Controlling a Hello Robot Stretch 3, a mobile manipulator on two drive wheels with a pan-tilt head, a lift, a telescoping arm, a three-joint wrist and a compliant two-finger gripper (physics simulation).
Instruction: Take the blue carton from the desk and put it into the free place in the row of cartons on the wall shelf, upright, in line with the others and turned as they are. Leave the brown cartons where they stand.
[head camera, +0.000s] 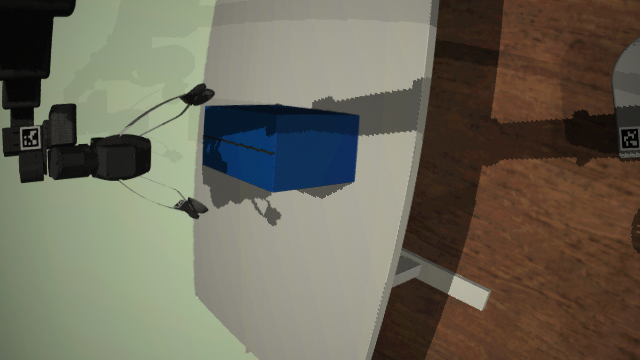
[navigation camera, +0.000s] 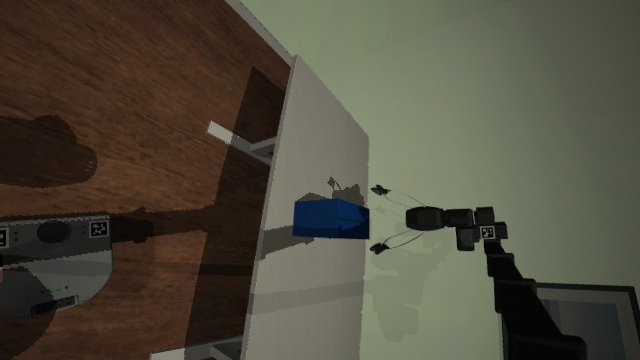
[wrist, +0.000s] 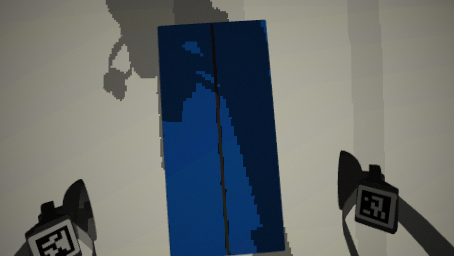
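Seen in the pictures: gripper, fingertip midpoint: (head camera: 207, 150) (navigation camera: 371, 218) (wrist: 217, 185); robot's base, origin of the base link: (navigation camera: 52, 230).
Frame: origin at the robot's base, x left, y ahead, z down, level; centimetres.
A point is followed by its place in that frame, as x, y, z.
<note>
The blue carton (head camera: 315, 150) @[-59.0, -1.0, -81.9] (navigation camera: 315, 218) @[-59.0, -1.0, -81.6] (wrist: 190, 150) @[-70.6, -0.2, -90.0] stands on the pale desk (head camera: 300, 260) @[-77.9, 21.7, -72.0] (navigation camera: 325, 130) @[-85.3, 36.4, -72.0] (wrist: 315, 100) @[-73.0, -22.7, -72.0]. A thin dark line runs lengthwise along its top face. My gripper (head camera: 198, 151) @[-67.5, -2.4, -97.3] (navigation camera: 379, 219) @[-67.5, -2.4, -97.3] (wrist: 217, 185) @[-67.5, -2.4, -97.3] is open, with its fingers pointing down above the carton. In the wrist view the fingertips stand on either side of the carton's long sides, with a gap on each side, nearer the lower end of its top. The carton is turned slightly against the gripper there. The wall shelf and the brown cartons do not show in these views.
My arm (head camera: 25, 45) @[-32.0, -8.9, -129.4] (navigation camera: 525, 305) @[-31.7, -8.9, -129.7] reaches over the desk along the green wall (head camera: 100, 280) @[-141.9, 33.4, -107.4] (navigation camera: 450, 100) @[-150.1, 58.5, -124.7]. A framed picture (navigation camera: 590, 320) @[-112.2, -49.6, -165.4] hangs behind it. My base (head camera: 630, 100) @[-12.0, -9.9, -15.9] (navigation camera: 85, 270) @[-8.5, -14.3, -16.0] stands on the brown wooden floor before the desk. A white desk foot (head camera: 465, 290) (navigation camera: 220, 132) sticks out.
</note>
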